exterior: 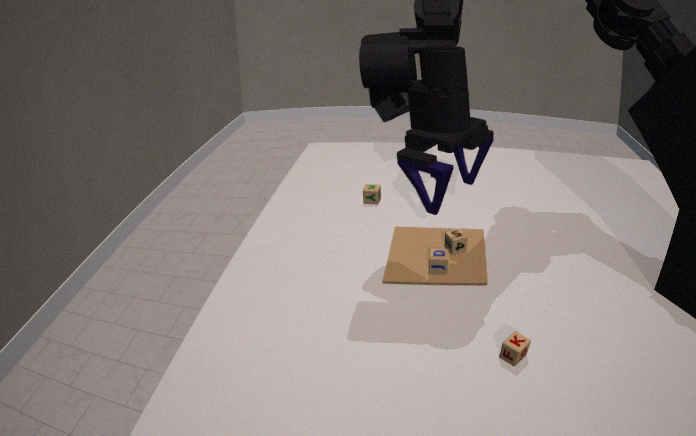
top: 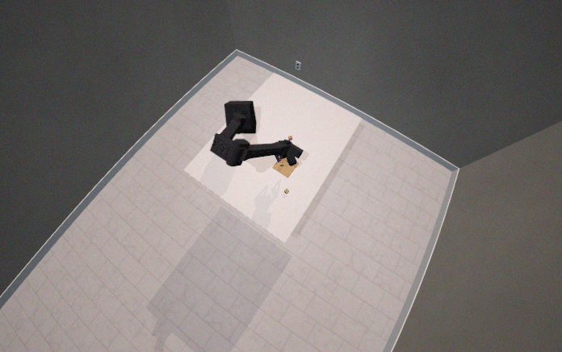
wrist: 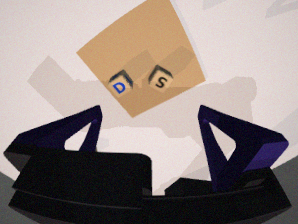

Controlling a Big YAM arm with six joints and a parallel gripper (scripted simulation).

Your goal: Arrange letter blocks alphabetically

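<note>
My hand is 8 cm above the letter block, 1 cm to the left of it and 1 cm past it. From my hand the other things lie so: mat: 10 cm below, 1 cm to the right, 1 cm ahead.
</note>
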